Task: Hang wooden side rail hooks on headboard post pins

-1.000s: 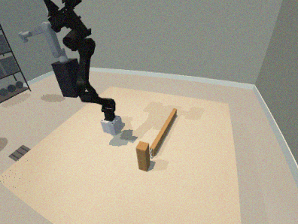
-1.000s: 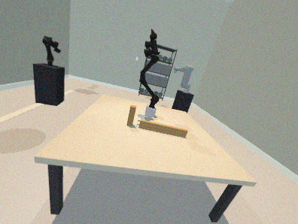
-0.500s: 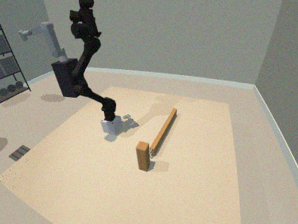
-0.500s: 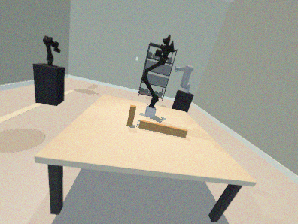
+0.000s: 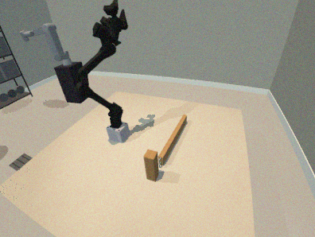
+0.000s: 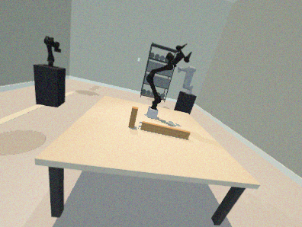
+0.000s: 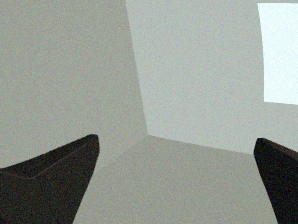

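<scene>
My gripper tip is 26 cm short of the wooden headboard post, 44 cm to the left of it and 70 cm above it.
</scene>
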